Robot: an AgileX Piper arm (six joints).
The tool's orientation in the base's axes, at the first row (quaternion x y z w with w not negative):
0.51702 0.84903 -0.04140 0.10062
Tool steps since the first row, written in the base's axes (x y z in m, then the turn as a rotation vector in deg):
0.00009 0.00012 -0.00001 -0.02 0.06 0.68
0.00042 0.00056 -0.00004 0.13 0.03 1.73
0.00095 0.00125 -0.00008 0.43 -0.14 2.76
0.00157 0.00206 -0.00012 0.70 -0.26 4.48
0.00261 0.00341 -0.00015 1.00 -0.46 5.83
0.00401 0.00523 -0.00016 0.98 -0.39 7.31
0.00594 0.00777 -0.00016 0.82 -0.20 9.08
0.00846 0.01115 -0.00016 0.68 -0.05 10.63
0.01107 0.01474 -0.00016 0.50 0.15 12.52
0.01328 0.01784 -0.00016 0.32 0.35 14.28
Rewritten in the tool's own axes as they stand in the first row. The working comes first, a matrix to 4 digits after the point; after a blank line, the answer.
The tool's axes in the first row as the columns of a matrix, in the base's axes (used below as rounded here):
-0.4451 0.8863 0.1280
0.8696 0.4620 -0.1743
-0.2137 0.0337 -0.9763

0.00007 0.00013 0.00000 -0.08 0.03 -0.68
0.00031 0.00063 0.00000 -0.40 0.19 -1.68
0.00068 0.00142 -0.00002 -0.90 0.41 -2.62
0.00112 0.00234 -0.00004 -1.50 0.65 -4.24
0.00184 0.00388 -0.00011 -2.09 0.87 -5.48
0.00280 0.00596 -0.00024 -2.34 0.93 -6.94
0.00415 0.00885 -0.00044 -2.48 0.94 -8.72
0.00596 0.01264 -0.00070 -2.62 0.94 -10.28
0.00792 0.01662 -0.00100 -2.77 0.93 -12.19
0.00964 0.02001 -0.00125 -2.89 0.93 -13.96

